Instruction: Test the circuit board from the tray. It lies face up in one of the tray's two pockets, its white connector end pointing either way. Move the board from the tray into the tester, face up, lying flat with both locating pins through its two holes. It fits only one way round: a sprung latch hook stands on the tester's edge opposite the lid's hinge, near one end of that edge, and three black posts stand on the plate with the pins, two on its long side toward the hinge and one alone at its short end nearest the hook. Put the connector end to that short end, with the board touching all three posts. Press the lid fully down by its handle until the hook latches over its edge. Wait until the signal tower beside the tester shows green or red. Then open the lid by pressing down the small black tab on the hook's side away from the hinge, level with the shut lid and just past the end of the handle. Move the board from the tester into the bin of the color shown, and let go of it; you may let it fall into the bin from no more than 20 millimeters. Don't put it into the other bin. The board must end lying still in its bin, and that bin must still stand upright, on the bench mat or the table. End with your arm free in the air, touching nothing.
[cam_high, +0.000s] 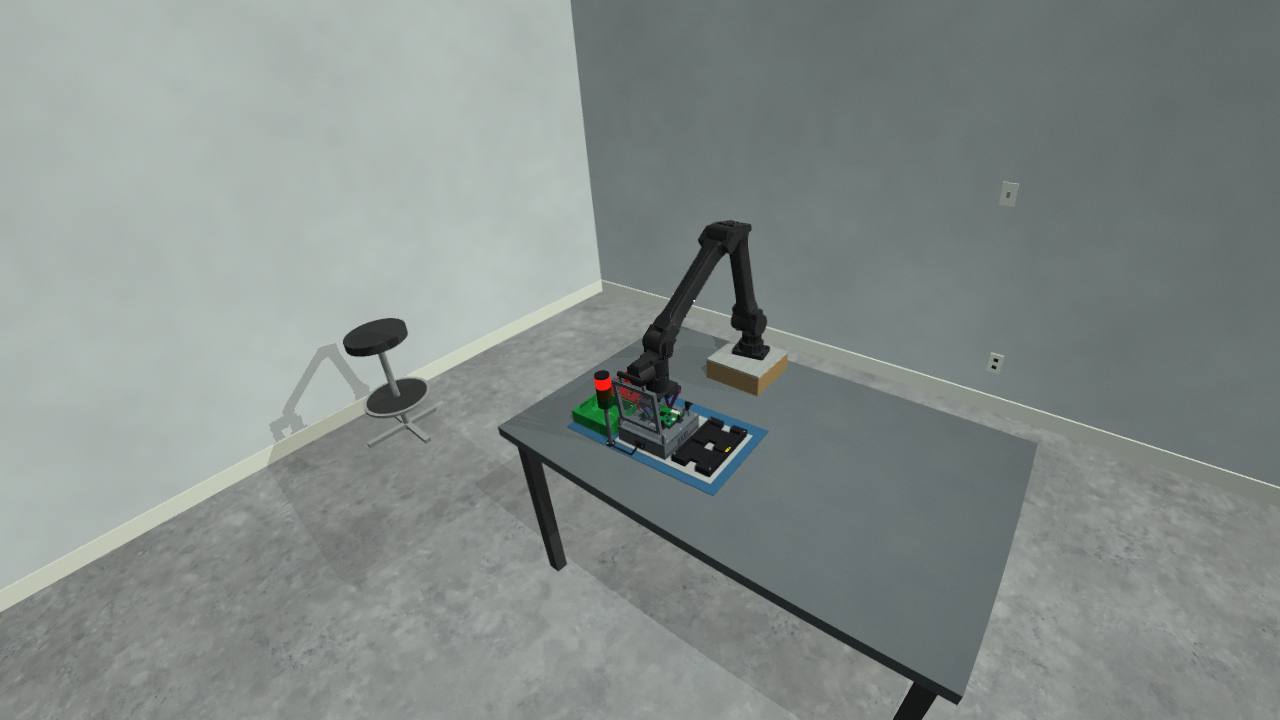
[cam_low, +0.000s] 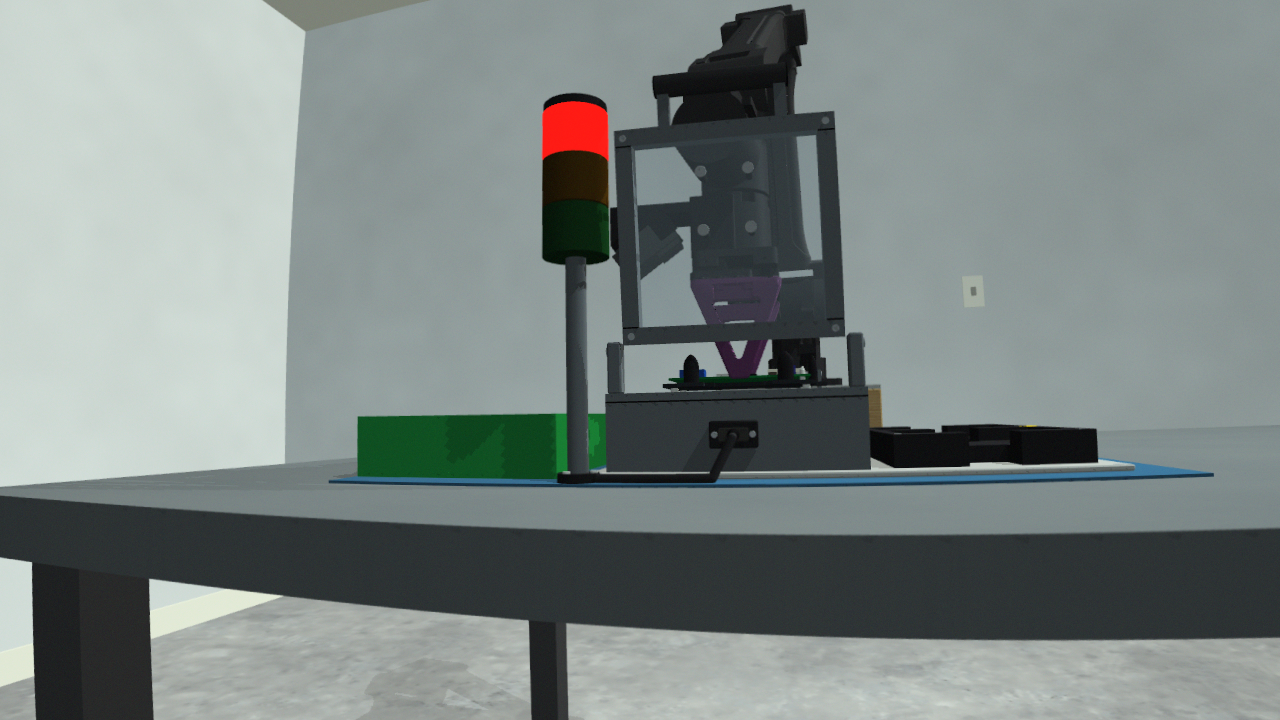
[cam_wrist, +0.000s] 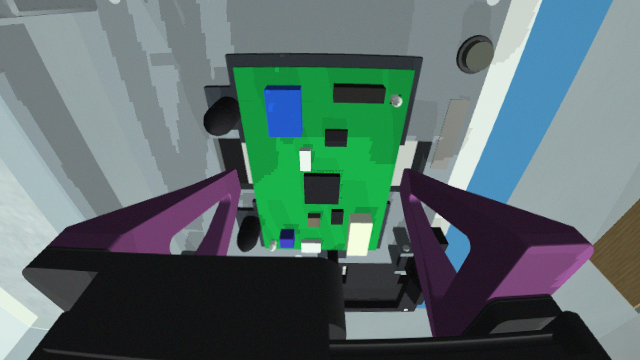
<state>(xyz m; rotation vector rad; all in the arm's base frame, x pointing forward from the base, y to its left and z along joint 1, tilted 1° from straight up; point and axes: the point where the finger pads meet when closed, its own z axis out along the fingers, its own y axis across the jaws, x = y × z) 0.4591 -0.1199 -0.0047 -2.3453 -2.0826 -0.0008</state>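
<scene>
The green circuit board is right at my hand. The rest, counted from my hand: black tester plate: 10 mm ahead, 10 mm below; then black latch hook: 50 mm behind, 60 mm to the left, 10 mm above; then clear lid: 110 mm ahead, 10 mm to the right, 110 mm above.
</scene>
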